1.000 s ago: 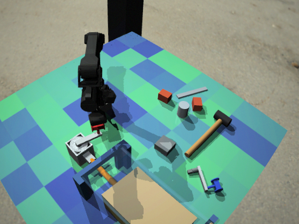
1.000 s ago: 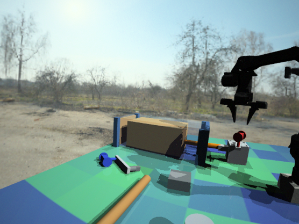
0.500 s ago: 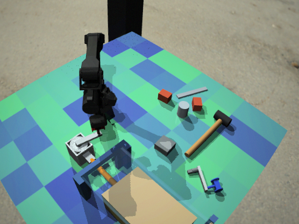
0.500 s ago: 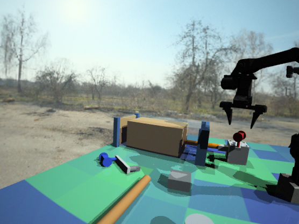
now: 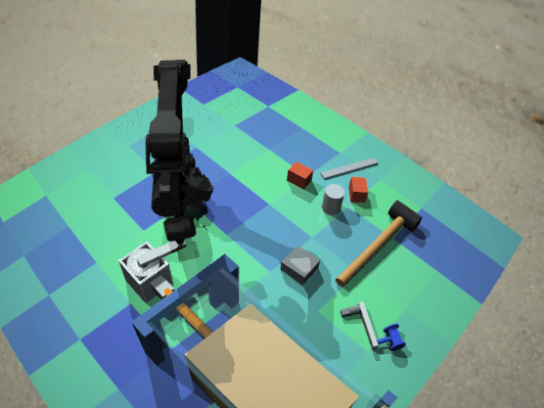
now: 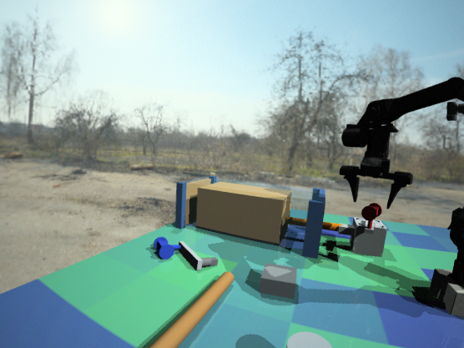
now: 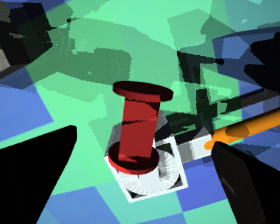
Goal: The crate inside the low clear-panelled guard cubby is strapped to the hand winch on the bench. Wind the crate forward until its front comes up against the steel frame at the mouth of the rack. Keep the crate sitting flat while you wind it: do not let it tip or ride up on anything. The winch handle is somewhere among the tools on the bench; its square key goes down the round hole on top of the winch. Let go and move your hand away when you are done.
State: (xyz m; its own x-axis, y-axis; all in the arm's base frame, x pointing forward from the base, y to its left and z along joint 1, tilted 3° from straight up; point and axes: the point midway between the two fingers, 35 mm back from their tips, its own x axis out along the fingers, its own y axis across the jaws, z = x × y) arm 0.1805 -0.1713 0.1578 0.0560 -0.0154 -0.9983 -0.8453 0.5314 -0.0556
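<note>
The red knob lies 30 mm below my gripper tip. The rest, counted from my gripper tip: grey winch 130 mm below, 100 mm to the right, 50 mm behind; then red-knobbed crank 60 mm below, 30 mm to the right, 10 mm behind; then blue frame 130 mm ahead, 110 mm to the right, 60 mm below.
</note>
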